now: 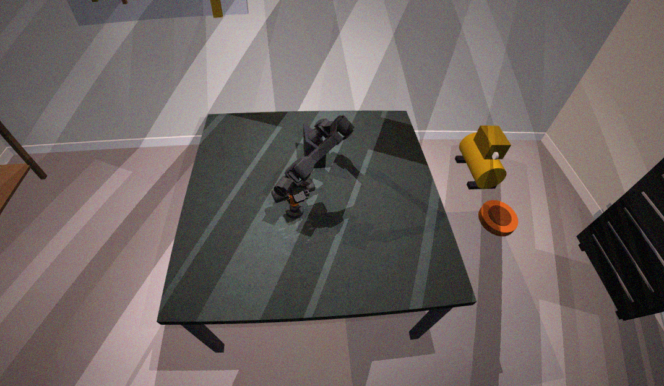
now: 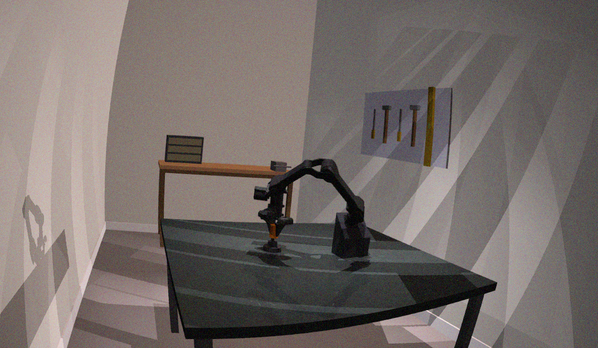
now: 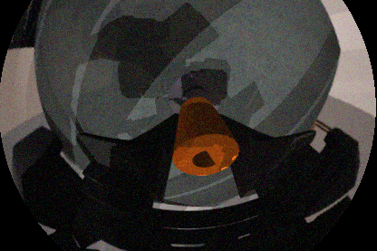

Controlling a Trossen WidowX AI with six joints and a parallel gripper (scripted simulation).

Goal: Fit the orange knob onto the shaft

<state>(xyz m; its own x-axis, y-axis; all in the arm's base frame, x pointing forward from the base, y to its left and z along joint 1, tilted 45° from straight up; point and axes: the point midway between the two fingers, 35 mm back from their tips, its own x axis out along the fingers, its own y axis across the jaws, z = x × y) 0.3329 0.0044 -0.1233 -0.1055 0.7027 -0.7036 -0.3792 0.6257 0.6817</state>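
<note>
Now: the orange knob 20 mm above my gripper tip. Round my gripper tip: round pedestal 40 mm below.
</note>
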